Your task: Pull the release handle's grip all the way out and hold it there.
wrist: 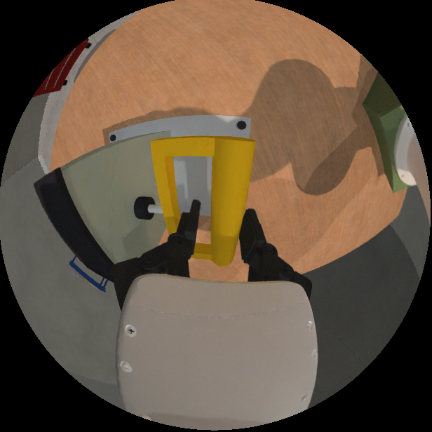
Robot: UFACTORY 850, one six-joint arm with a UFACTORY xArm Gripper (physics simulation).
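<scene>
The release handle's yellow grip (231, 195) is a thick bar on the right side of a yellow frame, in the middle of the wrist view. The frame joins a grey-green housing (120, 175) with a dark curved edge, set on a light grey base plate (200, 124). My gripper (220, 215) is partly open, with one black finger on each side of the grip bar's lower part. The left fingertip shows over the opening of the frame, and the right fingertip is to the right of the bar. A gap shows between the bar and the left finger. Nothing is clamped.
A black knob (144, 208) on a white pin stands left of the frame. A green block (387, 130) with a pale round part stands at the right edge. A red slatted object (62, 70) is at the upper left, and a blue handle (88, 276) at the lower left.
</scene>
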